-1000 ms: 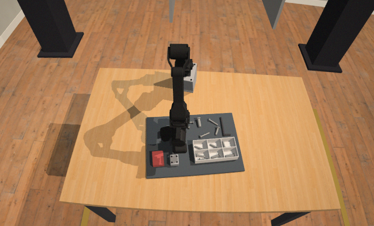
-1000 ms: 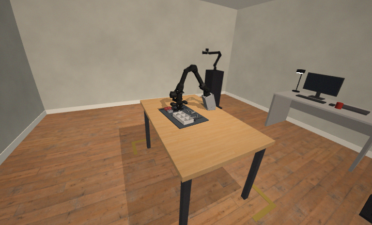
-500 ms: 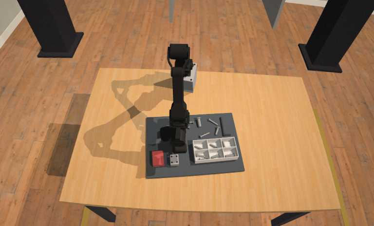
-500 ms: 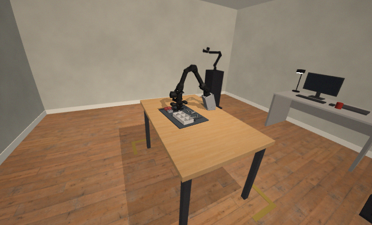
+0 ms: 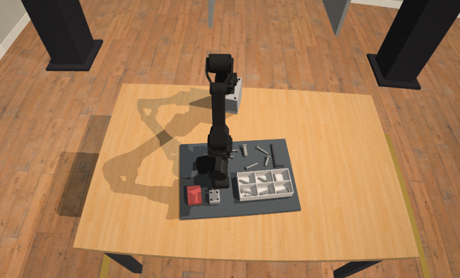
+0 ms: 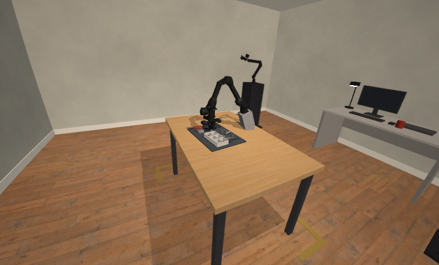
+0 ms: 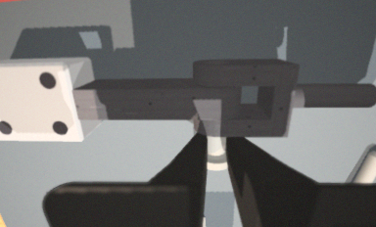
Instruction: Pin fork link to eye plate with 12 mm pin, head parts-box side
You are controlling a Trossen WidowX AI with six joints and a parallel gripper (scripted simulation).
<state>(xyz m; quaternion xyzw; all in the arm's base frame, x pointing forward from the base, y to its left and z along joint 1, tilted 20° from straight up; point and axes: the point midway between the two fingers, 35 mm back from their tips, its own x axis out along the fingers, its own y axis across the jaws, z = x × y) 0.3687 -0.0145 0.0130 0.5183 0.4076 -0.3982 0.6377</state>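
Now: hand 10 mm to the left of the pale pin and 30 mm above it. From my hand the other things lie so: dark eye plate bar 20 mm ahead, 20 mm to the right, 30 mm below; then light grey block 100 mm ahead, 10 mm to the right, 30 mm below; then red block 90 mm ahead, 90 mm to the right, 40 mm below.
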